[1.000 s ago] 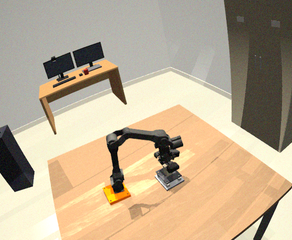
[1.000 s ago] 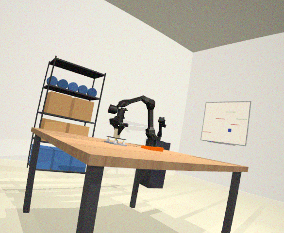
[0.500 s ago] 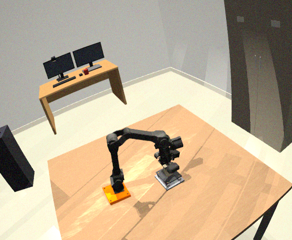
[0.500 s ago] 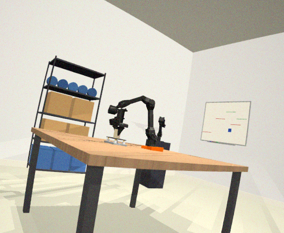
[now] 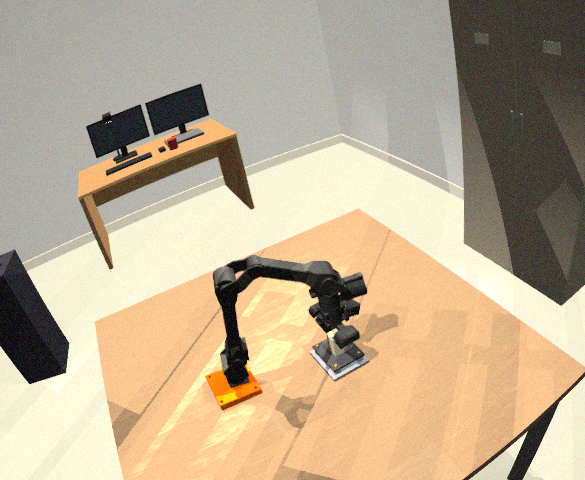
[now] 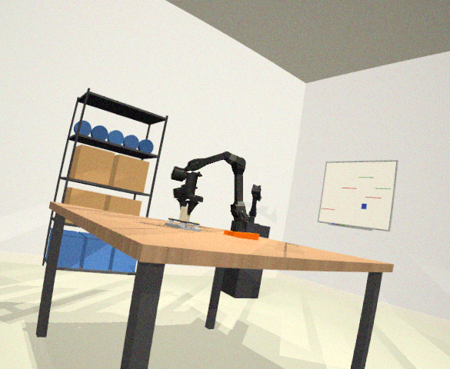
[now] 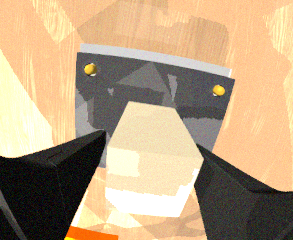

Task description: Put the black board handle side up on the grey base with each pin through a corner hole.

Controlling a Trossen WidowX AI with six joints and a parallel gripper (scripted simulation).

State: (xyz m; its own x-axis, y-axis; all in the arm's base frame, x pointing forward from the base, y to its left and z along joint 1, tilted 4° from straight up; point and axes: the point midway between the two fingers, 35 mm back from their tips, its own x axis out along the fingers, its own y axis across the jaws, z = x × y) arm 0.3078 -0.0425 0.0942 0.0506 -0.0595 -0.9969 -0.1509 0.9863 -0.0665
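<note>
Now: gripper tip 20 mm above the black board. From my gripper tip the other things lie so: grey base (60 mm below).
</note>
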